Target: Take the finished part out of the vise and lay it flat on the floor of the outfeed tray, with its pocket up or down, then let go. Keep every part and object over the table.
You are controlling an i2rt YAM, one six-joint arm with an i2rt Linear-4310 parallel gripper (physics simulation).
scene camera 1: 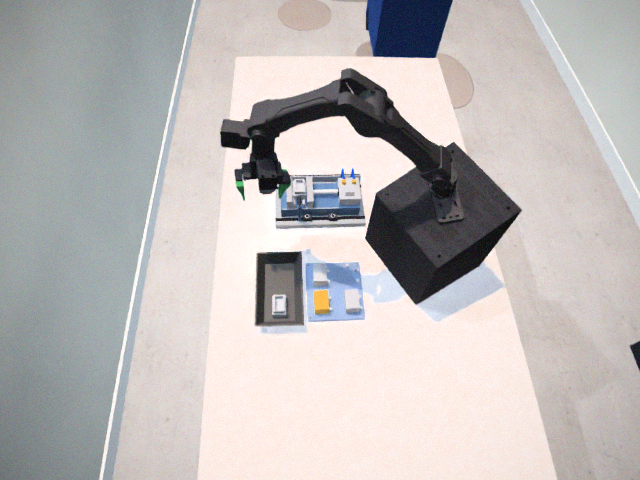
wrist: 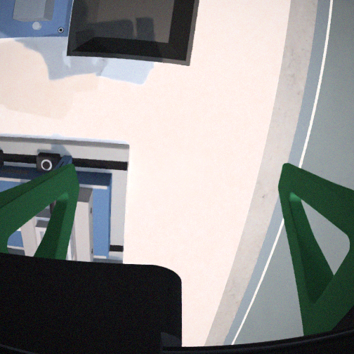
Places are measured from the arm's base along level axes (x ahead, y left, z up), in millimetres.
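Where they show: gripper, fingertip midpoint: [scene camera 1: 261,198]; arm's base, link origin: [scene camera 1: 443,189].
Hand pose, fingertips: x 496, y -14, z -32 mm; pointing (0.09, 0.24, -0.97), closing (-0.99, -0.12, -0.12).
Things, the pixels of their top centre, and the offset from my fingertips.
- vise, top centre: [scene camera 1: 320,186] dx -178, dy -156, dz -157 mm
- blue plate, top centre: [scene camera 1: 334,290] dx -201, dy +171, dz -248 mm
- orange block, top centre: [scene camera 1: 321,299] dx -156, dy +215, dz -212 mm
My gripper [scene camera 1: 262,197] [wrist: 178,174] is open and empty, above the table at the left end of the vise [scene camera 1: 349,195] [wrist: 84,225]. Its green fingers stand wide apart, and in the wrist view one of them covers part of the vise. A light part [scene camera 1: 299,184] with its pocket up sits at the vise's left jaws; how firmly it is held cannot be told. The dark outfeed tray [scene camera 1: 283,280] [wrist: 182,30] stands in front of the vise. Another light part [scene camera 1: 279,304] lies flat, pocket up, on the tray floor near its front end.
A blue plate [scene camera 1: 336,290] [wrist: 50,31] with two pale blocks [scene camera 1: 320,274] [scene camera 1: 352,301] and an orange block [scene camera 1: 321,301] lies right of the tray. Two blue cones stand at the vise's back right. The black robot base [scene camera 1: 398,248] is at the right. The table's left edge is near the gripper.
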